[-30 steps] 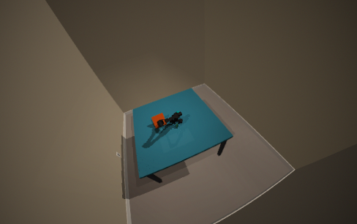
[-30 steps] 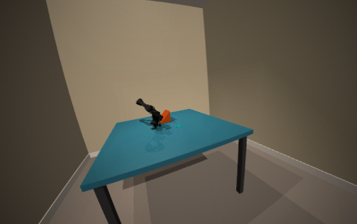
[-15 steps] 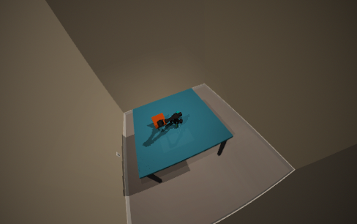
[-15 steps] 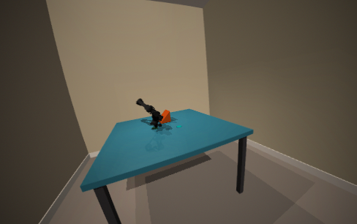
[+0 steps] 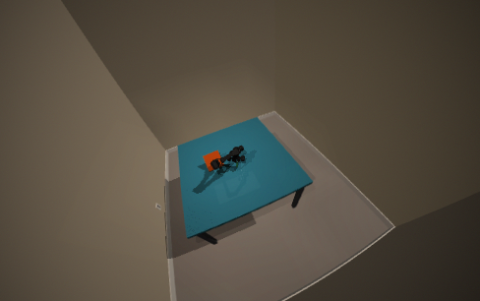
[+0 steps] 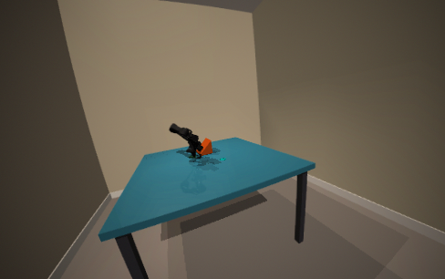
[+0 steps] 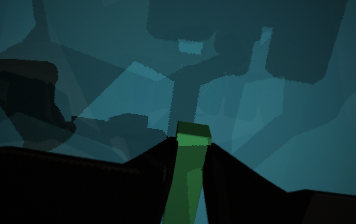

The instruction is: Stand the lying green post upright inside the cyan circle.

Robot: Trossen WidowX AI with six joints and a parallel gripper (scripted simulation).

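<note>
The cyan circle is 23 cm to the left of my gripper tip, 11 cm ahead of it and 5 cm below it. Round my gripper tip: green post: 2 cm to the right, 1 cm behind.
</note>
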